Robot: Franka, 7 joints.
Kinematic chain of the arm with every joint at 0, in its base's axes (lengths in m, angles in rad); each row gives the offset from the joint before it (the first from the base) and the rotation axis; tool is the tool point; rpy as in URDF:
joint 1: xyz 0 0 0.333 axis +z
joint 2: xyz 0 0 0 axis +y
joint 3: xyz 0 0 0.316 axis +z
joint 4: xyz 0.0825 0 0 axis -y
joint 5: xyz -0.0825 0 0.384 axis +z
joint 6: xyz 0 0 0 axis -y
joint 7: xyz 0.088 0 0 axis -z
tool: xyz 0 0 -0.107 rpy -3.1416 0 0
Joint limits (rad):
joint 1: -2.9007..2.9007
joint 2: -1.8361..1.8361
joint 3: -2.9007..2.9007
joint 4: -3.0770..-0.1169
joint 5: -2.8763..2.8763
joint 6: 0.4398..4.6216
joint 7: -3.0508..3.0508
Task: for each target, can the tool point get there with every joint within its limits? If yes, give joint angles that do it. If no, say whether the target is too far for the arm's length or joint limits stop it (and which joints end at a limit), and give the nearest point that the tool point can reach.
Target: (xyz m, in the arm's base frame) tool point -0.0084 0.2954 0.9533
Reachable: yes | joints -1.5768 -1.3367 0.2099 -1.4594 -1.4333 1.3676 -1.1136
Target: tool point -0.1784 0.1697 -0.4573
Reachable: no: joint limits stop it (at a limit: joint 2) | nearest point -0.1826 0.1737 -0.3598 | short by 0.098 m
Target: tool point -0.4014 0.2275 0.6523
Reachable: yes | joints 0.8309 0.5623 2.3499 -2.0345 1.4618 3.7684 -1.1426
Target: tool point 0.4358 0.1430 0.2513
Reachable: yes | joints -0.1402 0.5029 0.2075 -2.0850 -2.1446 3.9208 2.4115
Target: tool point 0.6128 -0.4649 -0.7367
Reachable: no: too far | nearest point 0.4255 -0.3228 -0.2978 | short by 0.498 m
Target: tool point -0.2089 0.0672 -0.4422
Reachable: no: joint limits stop it (at a limit: joint 2) | nearest point -0.2173 0.0699 -0.3579 | short by 0.085 m
